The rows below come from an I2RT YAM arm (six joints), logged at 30 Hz.
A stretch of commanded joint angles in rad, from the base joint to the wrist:
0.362 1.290 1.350 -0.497 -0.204 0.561
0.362 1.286 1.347 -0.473 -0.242 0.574
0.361 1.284 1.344 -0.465 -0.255 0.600
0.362 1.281 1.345 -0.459 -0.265 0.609
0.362 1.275 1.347 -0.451 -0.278 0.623
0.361 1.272 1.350 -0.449 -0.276 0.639
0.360 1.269 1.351 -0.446 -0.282 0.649
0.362 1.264 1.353 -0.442 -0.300 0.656
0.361 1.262 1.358 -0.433 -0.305 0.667
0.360 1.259 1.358 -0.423 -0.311 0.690
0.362 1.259 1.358 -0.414 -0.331 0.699
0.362 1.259 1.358 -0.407 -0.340 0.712
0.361 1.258 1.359 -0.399 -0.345 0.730
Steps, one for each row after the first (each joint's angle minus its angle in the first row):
0.000 -0.004 -0.003 0.024 -0.038 0.013
-0.001 -0.006 -0.006 0.032 -0.051 0.039
0.000 -0.009 -0.005 0.038 -0.061 0.048
0.000 -0.015 -0.003 0.046 -0.074 0.062
-0.001 -0.018 0.000 0.048 -0.072 0.078
-0.002 -0.021 0.001 0.051 -0.078 0.088
0.000 -0.026 0.003 0.055 -0.096 0.095
-0.001 -0.028 0.008 0.064 -0.101 0.106
-0.002 -0.031 0.008 0.074 -0.107 0.129
0.000 -0.031 0.008 0.083 -0.127 0.138
0.000 -0.031 0.008 0.090 -0.136 0.151
-0.001 -0.032 0.009 0.098 -0.141 0.169

